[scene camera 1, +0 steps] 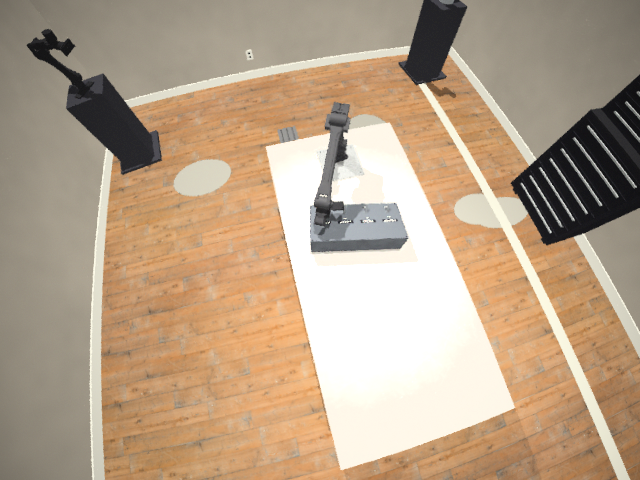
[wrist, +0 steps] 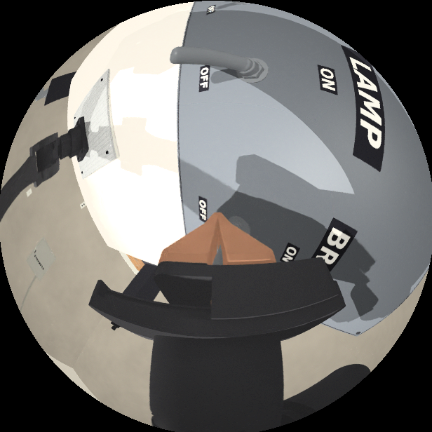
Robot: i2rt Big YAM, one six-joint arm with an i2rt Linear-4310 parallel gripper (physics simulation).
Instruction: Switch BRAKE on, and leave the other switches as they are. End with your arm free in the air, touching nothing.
Labels:
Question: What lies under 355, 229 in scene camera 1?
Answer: A grey switch box.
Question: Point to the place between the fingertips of my gripper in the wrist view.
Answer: At 217, 218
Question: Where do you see a grey switch box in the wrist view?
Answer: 299, 152

